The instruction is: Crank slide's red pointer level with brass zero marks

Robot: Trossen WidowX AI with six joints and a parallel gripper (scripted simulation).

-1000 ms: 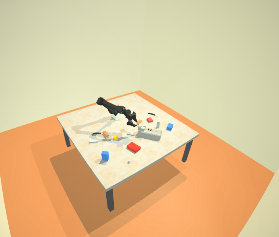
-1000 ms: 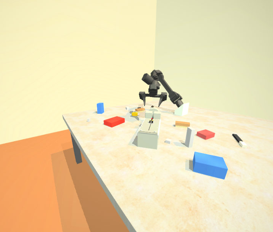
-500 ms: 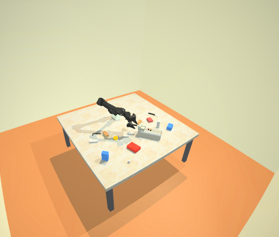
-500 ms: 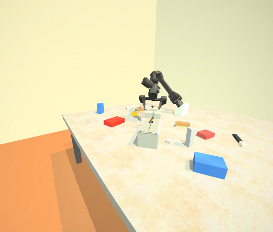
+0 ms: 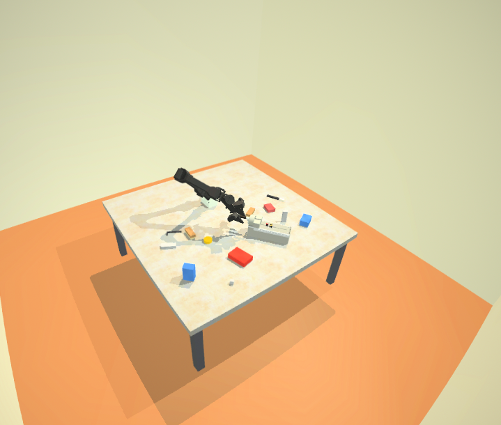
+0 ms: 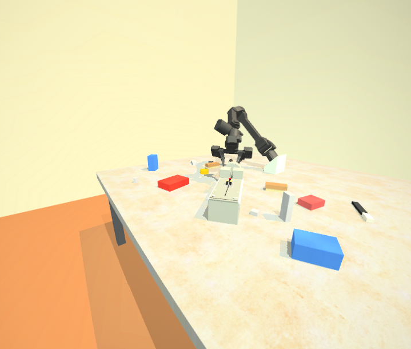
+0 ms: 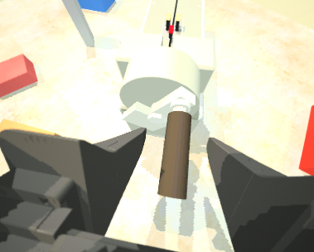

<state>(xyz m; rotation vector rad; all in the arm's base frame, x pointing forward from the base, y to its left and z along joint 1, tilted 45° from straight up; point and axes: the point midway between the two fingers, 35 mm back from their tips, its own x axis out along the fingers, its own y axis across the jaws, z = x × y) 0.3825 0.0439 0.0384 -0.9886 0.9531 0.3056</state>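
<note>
My gripper tip is now 10 mm past the crank, 10 mm to the right of it and 10 mm below it. From my gripper tip the other things lie so: brown crank handle: 10 mm behind, 10 mm to the right, 20 mm above; red pointer: 100 mm ahead, 100 mm to the left, 10 mm below; yellow disc: 40 mm behind, 240 mm to the right, 80 mm below.
</note>
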